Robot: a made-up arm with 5 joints.
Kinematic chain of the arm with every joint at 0, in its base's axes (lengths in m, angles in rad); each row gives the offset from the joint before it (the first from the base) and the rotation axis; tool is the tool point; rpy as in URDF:
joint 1: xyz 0 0 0.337 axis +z
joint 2: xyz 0 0 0 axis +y
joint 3: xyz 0.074 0 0.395 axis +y
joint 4: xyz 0.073 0 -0.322 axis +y
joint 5: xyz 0.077 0 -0.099 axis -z
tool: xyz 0 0 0 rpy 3.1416 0 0
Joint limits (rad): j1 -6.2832..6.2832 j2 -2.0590..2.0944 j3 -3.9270..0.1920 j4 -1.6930..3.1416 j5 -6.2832..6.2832
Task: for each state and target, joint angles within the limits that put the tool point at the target. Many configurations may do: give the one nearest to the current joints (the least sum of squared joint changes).
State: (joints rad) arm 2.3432 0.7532 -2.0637 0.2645 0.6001
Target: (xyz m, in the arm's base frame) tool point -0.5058 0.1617 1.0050
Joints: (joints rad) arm 2.8322 0.4014 -2.5253 0.2642 0.6001
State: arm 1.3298 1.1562 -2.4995 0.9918 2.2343
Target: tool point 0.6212 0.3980 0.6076
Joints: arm 0.5698 0.7079 -2.3188 1.2668 2.2343
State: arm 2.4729 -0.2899 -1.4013 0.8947 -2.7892
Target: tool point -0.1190 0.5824 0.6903
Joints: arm 1.7723 0.1837 -1.5795 0.7885 -2.7892
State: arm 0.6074 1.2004 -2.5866 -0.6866 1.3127
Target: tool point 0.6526 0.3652 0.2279
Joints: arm 0.5102 1.5849 -2.4887 -1.1159 1.3127
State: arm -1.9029 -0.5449 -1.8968 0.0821 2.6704
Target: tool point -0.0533 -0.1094 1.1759
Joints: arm -2.0242 -0.1805 -2.4070 0.2064 2.6704
